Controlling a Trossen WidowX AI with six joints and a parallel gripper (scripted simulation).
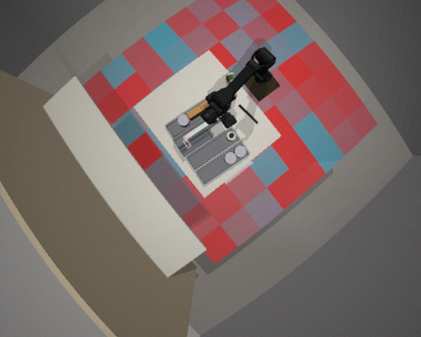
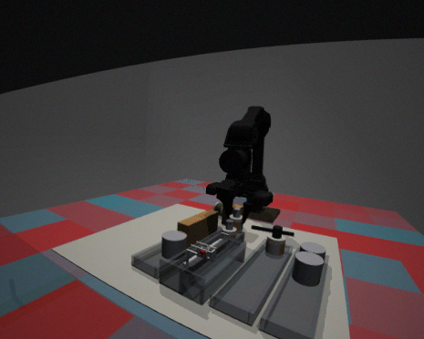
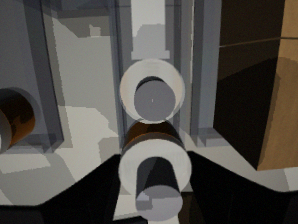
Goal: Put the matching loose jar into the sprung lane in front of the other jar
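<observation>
My gripper tip is 160 mm short of the sprung lane, 30 mm to the right of it and 40 mm above it. From my gripper tip the other things lie so: red mark: 230 mm ahead, 50 mm to the left, 10 mm above; black bar: 140 mm behind, 70 mm to the left, 50 mm below.
</observation>
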